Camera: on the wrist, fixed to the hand. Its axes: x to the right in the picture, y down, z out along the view.
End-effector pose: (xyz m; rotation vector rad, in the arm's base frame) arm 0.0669 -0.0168 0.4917 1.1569 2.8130 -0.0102
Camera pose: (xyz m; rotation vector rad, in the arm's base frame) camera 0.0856 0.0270 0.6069 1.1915 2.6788 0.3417
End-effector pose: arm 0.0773 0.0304 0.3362 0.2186 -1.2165 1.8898
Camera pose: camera 0.0708 0.1197 0.2495 0.0366 -1.4591 1.7720
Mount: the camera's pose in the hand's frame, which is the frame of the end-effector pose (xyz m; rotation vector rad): 0.0066 0.0479 -0.1149 -0.2515 0.0054 0.0683
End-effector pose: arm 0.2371 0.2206 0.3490 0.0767 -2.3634 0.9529
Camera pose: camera 0.2763 0.3320 0.3890 -0.1050 -2.4741 0.6781
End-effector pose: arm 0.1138 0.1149 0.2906 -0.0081 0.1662 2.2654
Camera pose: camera 0.0673 0.0754 0.1819 -0.1431 -0.1181 2.3406
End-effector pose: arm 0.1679 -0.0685 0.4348 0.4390 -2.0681 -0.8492
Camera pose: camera 0.2566 -0.0856 0.5207 0.2321 -1.9278 -1.0490
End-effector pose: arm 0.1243 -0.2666 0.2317 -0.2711 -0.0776 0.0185
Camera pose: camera 0.1396 -0.2509 0.1090 -0.5251 -0.0652 0.0762
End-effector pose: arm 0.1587 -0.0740 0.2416 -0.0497 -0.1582 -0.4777
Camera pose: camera 0.2027 -0.0442 0.1288 -0.2991 -0.0901 -0.4274
